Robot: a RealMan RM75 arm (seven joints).
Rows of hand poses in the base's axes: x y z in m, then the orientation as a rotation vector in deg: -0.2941 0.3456 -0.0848 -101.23 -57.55 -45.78; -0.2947 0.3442 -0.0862 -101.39 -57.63 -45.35; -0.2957 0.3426 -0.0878 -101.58 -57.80 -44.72; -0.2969 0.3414 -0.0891 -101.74 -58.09 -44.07; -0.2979 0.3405 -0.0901 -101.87 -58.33 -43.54; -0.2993 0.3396 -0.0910 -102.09 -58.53 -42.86; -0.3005 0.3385 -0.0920 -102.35 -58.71 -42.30; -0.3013 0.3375 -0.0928 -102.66 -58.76 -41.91; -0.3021 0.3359 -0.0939 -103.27 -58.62 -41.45; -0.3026 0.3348 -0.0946 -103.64 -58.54 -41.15; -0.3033 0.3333 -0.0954 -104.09 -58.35 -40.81; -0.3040 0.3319 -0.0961 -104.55 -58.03 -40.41; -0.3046 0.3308 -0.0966 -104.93 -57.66 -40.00; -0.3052 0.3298 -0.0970 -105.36 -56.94 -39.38; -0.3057 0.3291 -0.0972 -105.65 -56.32 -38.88; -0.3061 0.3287 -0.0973 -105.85 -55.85 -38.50; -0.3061 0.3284 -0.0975 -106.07 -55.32 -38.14; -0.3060 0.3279 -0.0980 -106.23 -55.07 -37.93; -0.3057 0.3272 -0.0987 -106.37 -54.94 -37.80; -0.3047 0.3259 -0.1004 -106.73 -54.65 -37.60
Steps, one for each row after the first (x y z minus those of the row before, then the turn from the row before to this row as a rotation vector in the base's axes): -0.0006 -0.0014 -0.0014 -0.23 0.26 0.15; -0.0010 -0.0016 -0.0016 -0.33 0.35 0.27; -0.0012 -0.0012 -0.0013 -0.37 0.30 0.35; -0.0010 -0.0009 -0.0010 -0.30 0.24 0.29; -0.0014 -0.0009 -0.0009 -0.38 0.37 0.29; -0.0012 -0.0011 -0.0010 -0.38 0.30 0.20; -0.0008 -0.0010 -0.0008 -0.33 0.24 0.04; -0.0008 -0.0016 -0.0011 -0.49 0.39 -0.18; -0.0005 -0.0011 -0.0007 -0.31 0.25 -0.10; -0.0007 -0.0015 -0.0008 -0.32 0.33 -0.17; -0.0007 -0.0014 -0.0007 -0.28 0.43 -0.22; -0.0006 -0.0011 -0.0005 -0.20 0.46 -0.20; -0.0006 -0.0010 -0.0004 -0.11 0.78 -0.31; -0.0005 -0.0007 -0.0002 -0.03 0.65 -0.25; -0.0004 -0.0004 -0.0001 -0.01 0.49 -0.18; 0.0000 -0.0003 -0.0002 0.00 0.51 -0.23; 0.0001 -0.0005 -0.0005 -0.05 0.27 -0.12; 0.0003 -0.0007 -0.0007 -0.08 0.15 -0.08; 0.0010 -0.0013 -0.0017 -0.20 0.28 -0.24
